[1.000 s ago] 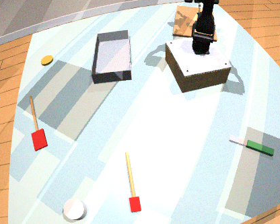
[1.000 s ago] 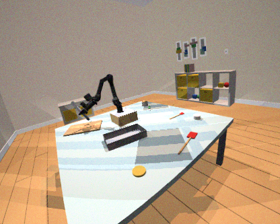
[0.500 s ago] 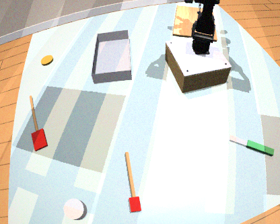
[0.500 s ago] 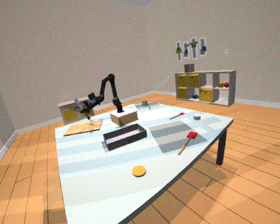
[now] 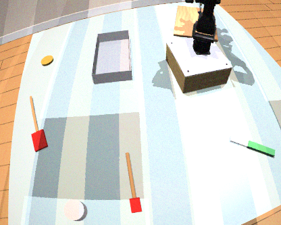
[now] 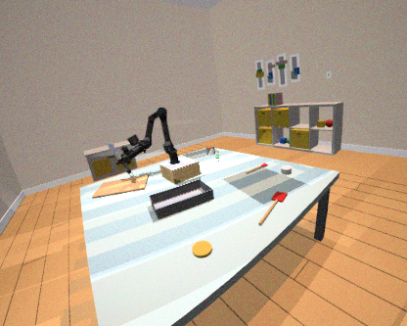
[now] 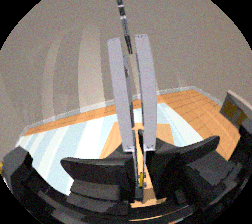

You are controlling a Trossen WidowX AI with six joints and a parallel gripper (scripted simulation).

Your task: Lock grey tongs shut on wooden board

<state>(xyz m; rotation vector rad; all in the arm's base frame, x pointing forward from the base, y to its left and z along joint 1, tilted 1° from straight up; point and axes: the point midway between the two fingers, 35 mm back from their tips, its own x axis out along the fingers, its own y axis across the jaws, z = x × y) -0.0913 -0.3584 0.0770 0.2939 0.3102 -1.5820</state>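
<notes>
Now: gripper tip 17 cm above the wooden board. The rest, counted from my gripper tip: yellow disc: 84 cm ahead, 24 cm to the left, 16 cm below; green-handled knife: 79 cm to the left, 17 cm below, 1 cm behind; roasting tin: 47 cm ahead, 29 cm to the left, 14 cm below.
</notes>
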